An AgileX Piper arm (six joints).
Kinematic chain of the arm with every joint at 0, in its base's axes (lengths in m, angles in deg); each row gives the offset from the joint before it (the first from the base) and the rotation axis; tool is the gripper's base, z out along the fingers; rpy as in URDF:
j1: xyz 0 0 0.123 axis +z
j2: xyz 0 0 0 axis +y
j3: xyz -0.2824 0 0.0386 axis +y
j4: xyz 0.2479 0 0.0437 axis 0.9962 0 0.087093
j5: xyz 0 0 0 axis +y
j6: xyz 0.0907 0 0.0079 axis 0.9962 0 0.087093
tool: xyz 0 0 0 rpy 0 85 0
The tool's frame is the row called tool.
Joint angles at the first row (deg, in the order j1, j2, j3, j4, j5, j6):
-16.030, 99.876, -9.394, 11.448, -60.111, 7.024
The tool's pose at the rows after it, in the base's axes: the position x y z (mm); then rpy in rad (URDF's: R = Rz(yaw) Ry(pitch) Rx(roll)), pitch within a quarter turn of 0, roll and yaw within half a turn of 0:
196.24 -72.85 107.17 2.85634 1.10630 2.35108
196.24 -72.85 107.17 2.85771 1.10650 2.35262
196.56 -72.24 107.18 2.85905 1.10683 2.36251
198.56 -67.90 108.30 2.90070 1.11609 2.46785
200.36 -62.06 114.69 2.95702 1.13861 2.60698
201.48 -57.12 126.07 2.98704 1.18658 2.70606
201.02 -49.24 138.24 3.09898 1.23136 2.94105
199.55 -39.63 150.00 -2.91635 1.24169 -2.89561
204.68 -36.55 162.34 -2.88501 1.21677 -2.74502
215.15 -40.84 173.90 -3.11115 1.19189 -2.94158
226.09 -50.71 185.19 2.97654 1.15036 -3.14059
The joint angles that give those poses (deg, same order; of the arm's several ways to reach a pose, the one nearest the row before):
-16.031, 99.875, -9.394, 11.568, -60.109, 7.024
-16.031, 99.875, -9.394, 11.567, -60.109, 6.983
-16.031, 99.875, -9.395, 11.068, -60.109, 6.983
-16.029, 99.505, -9.393, 7.611, -59.906, 5.938
-16.032, 97.237, -9.394, 3.185, -58.539, 4.404
-16.108, 93.772, -9.394, -0.762, -57.641, 3.713
-17.193, 89.671, -9.328, -9.432, -56.086, 3.381
-19.627, 85.313, -9.904, -23.968, -53.442, 3.888
-21.513, 81.775, -13.065, -37.259, -48.166, 11.176
-22.625, 80.252, -17.544, -46.676, -42.899, 24.030
-24.516, 79.949, -22.337, -56.109, -39.133, 37.611

